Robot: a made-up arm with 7 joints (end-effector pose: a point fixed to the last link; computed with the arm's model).
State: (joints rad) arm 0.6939 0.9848 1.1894 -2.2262 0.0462 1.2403 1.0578
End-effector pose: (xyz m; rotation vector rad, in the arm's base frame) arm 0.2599 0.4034 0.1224 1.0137 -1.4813 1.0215
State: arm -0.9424 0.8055 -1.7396 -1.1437 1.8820 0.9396 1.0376
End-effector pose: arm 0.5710 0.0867 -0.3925 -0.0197 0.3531 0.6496
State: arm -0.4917 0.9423 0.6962 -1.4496 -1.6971 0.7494 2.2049
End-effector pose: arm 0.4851 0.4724 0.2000 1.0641 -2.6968 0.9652
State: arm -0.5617 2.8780 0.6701 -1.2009 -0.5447 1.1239 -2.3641
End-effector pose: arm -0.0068 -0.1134 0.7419 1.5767 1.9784 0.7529
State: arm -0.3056 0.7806 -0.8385 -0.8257 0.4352 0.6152 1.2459
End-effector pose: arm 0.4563 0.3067 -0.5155 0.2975 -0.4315 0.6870
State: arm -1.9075 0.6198 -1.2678 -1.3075 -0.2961 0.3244 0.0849
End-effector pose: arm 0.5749 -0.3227 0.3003 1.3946 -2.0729 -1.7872
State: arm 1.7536 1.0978 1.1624 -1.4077 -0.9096 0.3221 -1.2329
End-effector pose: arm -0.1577 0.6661 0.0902 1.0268 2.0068 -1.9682
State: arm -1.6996 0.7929 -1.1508 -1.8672 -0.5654 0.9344 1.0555
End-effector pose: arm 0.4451 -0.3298 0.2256 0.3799 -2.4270 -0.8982
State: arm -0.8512 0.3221 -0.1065 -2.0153 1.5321 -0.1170 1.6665
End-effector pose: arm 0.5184 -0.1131 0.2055 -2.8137 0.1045 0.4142
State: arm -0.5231 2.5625 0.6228 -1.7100 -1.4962 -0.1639 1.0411
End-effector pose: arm 0.1737 -0.0536 0.6267 -2.2987 0.5738 1.2043
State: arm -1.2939 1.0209 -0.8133 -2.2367 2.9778 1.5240 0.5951
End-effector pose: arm 0.3790 -0.2207 0.2213 -0.8294 0.9708 -0.9394
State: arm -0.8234 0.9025 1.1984 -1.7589 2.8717 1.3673 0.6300
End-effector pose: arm 0.2134 0.4764 0.3647 -2.0557 -0.9536 -1.0644
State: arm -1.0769 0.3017 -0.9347 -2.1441 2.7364 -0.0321 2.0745
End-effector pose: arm 0.3075 -0.3658 0.0732 -0.9534 1.9954 1.0293
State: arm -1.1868 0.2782 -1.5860 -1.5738 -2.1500 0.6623 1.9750
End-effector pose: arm 0.3899 -0.3887 -0.2310 -0.5306 -2.4672 -1.8237
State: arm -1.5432 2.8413 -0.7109 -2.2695 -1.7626 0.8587 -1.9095
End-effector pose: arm 0.0750 0.1326 0.4589 -0.7407 -2.2341 -1.0177
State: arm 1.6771 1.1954 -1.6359 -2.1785 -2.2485 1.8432 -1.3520
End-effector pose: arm -0.4109 -0.1314 0.0301 -0.8698 -0.6225 2.9370
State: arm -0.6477 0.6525 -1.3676 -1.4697 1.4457 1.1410 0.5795
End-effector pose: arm 0.4548 -0.1263 -0.4135 -0.2900 0.4350 -0.2509
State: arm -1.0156 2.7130 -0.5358 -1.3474 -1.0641 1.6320 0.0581
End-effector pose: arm 0.0513 0.3469 0.6694 -2.4362 -0.5630 -1.1186
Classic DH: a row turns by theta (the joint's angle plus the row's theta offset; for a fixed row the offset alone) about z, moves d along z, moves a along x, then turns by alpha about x. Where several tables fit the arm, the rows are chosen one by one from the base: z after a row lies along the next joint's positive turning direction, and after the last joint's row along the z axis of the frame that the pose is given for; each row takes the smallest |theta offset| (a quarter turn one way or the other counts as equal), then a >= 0, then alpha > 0; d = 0 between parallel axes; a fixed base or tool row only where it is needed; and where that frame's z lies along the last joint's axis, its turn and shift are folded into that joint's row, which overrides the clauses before.
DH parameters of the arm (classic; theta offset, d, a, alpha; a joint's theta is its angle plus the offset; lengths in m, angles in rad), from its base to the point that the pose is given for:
base (fixed): 0 0.0519 0.0109 -1.2217
joint 1: 1.5708 0.003 0.0228 1.5708
joint 2: 1.2217 0.0533 0.0159 -1.5708
joint 3: -1.5708 -0.3494 0.0193 -1.5708
joint 4: 0 -0.0212 -0.0702 1.5708
joint 5: 0 -0.4277 -0.0271 -1.5708
joint 6: 0 -0.0004 0.0093 1.5708
joint 7: -1.4139 0 0.0198 0
tool (fixed): 1.4139 0.0124 0 0

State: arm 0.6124 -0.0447 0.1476 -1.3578 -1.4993 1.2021 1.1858
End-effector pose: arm 0.1126 0.1167 -0.6661 1.3638 -0.2091 0.4738
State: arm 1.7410 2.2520 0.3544 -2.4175 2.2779 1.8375 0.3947
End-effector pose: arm 0.0414 0.1422 -0.3237 -0.2771 2.0801 -0.0394
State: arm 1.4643 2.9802 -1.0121 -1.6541 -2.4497 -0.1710 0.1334
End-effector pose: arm 0.1824 0.5620 -0.0315 1.4124 -0.5411 1.1927
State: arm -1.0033 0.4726 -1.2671 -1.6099 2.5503 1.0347 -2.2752
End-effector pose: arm 0.4788 -0.2931 -0.1895 -1.5216 -1.2838 -2.3214
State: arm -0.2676 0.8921 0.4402 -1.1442 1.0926 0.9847 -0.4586
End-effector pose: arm 0.5300 0.5056 -0.1059 -0.0070 -0.9433 0.1419
